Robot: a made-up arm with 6 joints.
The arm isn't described. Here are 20 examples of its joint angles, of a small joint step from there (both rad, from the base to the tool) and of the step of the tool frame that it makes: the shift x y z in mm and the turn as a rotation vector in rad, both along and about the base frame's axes.
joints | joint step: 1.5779 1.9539 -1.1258 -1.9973 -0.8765 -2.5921 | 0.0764 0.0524 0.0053 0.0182 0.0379 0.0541
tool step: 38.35 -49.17 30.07 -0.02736 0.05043 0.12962
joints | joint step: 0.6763 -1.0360 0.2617 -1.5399 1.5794 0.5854 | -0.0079 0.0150 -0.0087 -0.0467 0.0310 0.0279
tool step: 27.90 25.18 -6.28 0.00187 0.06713 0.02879
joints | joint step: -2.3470 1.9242 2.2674 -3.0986 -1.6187 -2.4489 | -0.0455 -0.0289 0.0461 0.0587 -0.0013 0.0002
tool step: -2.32 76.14 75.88 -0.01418 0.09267 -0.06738
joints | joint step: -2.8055 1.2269 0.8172 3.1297 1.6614 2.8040 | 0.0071 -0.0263 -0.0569 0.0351 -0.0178 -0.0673
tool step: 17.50 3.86 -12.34 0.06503 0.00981 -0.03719
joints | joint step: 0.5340 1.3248 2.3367 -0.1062 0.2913 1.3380 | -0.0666 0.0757 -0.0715 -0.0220 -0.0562 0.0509
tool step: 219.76 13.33 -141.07 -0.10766 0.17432 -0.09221
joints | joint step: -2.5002 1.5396 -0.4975 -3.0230 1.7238 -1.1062 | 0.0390 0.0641 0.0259 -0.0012 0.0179 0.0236
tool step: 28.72 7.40 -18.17 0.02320 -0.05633 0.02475
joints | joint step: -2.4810 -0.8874 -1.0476 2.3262 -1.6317 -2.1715 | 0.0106 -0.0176 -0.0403 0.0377 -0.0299 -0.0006
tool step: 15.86 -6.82 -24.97 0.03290 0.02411 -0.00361
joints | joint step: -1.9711 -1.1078 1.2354 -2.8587 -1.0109 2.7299 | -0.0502 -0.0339 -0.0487 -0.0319 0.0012 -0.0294
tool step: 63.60 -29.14 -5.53 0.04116 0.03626 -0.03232
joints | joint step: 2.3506 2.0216 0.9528 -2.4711 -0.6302 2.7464 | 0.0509 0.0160 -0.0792 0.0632 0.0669 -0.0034
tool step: 30.60 -137.97 -103.89 -0.05602 -0.15076 0.08673
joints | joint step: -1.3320 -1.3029 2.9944 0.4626 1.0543 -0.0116 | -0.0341 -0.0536 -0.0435 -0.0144 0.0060 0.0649
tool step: 19.58 -5.81 -36.04 -0.04753 0.02739 0.00113
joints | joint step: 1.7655 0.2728 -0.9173 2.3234 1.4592 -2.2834 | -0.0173 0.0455 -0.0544 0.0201 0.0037 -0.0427
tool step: 28.77 -68.34 -41.17 -0.12525 -0.05434 -0.01134
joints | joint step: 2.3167 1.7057 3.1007 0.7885 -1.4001 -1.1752 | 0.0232 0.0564 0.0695 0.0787 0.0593 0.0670
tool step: 12.19 -30.55 -16.10 0.07381 -0.07104 -0.05265
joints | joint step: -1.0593 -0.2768 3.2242 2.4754 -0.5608 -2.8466 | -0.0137 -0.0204 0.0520 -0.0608 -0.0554 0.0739
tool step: 23.00 -42.97 -80.66 -0.08965 -0.02076 0.04841
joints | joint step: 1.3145 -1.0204 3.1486 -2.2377 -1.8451 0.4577 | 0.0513 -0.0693 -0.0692 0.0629 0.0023 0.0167
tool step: 11.49 -49.88 -34.46 0.01605 0.01723 0.10717
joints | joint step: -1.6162 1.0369 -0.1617 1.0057 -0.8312 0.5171 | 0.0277 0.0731 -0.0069 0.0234 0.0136 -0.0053
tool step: 35.14 55.29 -80.46 0.06943 -0.00474 0.04952
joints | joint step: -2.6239 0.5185 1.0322 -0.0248 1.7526 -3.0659 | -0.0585 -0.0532 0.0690 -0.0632 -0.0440 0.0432
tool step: 79.95 133.83 96.64 -0.10677 0.02911 -0.05402
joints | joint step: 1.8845 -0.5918 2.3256 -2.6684 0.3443 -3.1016 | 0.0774 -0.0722 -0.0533 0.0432 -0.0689 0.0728
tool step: 121.85 -7.99 -69.18 0.03061 0.11652 0.00226
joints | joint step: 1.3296 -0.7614 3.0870 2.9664 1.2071 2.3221 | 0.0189 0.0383 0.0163 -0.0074 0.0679 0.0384
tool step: 22.57 9.18 53.64 -0.07220 0.05252 -0.01460
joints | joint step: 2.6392 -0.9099 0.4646 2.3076 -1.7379 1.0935 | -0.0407 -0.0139 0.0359 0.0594 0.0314 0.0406
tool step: 49.88 -66.38 -5.76 0.00296 -0.00275 -0.09407
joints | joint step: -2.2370 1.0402 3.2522 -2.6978 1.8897 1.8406 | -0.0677 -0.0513 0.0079 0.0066 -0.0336 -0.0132
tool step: 36.33 70.18 6.21 -0.07525 0.05807 -0.07786
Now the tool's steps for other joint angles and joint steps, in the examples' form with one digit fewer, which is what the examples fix.
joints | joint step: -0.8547 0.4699 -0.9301 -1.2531 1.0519 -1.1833 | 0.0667 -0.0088 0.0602 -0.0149 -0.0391 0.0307
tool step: 105.6 -14.7 25.0 -0.0041 -0.0426 0.0735
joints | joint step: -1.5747 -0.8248 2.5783 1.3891 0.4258 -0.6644 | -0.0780 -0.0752 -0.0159 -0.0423 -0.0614 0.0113
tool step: 102.4 -5.9 -111.8 -0.0491 0.0502 -0.0287
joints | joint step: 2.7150 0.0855 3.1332 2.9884 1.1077 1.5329 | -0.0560 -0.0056 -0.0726 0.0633 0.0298 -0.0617
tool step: -34.8 -22.3 80.6 -0.0838 -0.0740 -0.0094
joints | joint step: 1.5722 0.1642 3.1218 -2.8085 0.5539 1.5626 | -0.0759 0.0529 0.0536 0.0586 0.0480 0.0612
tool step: -58.2 41.6 -1.8 -0.0522 0.1074 -0.1099
